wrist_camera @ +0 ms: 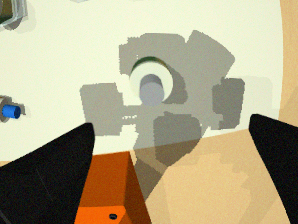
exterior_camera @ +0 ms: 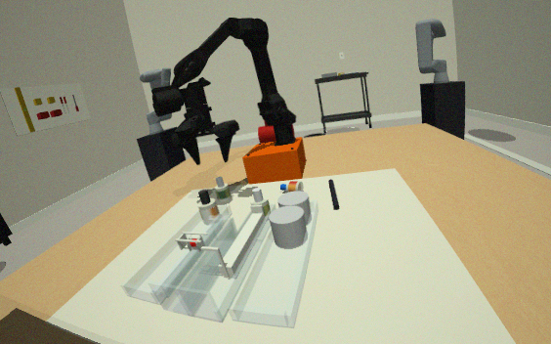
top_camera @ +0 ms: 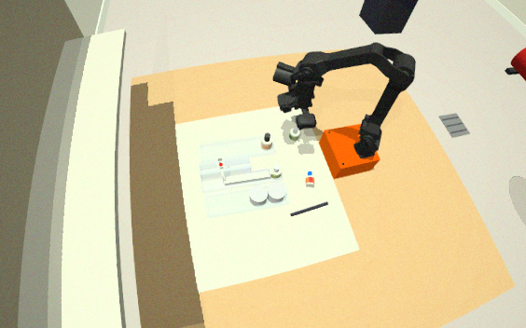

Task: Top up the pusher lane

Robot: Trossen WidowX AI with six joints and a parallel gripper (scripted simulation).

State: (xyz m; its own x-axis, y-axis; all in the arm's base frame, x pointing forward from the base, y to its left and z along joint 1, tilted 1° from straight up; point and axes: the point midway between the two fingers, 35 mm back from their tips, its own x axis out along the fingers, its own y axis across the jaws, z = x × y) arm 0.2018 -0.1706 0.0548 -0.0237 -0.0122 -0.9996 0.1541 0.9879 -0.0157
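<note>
Right now the pusher plate is 230 mm ahead of my gripper tip, 110 mm to the left of it and 60 mm below it. Also, from my gripper tip: black bar (300 mm to the left, 100 mm below, 50 mm ahead).
</note>
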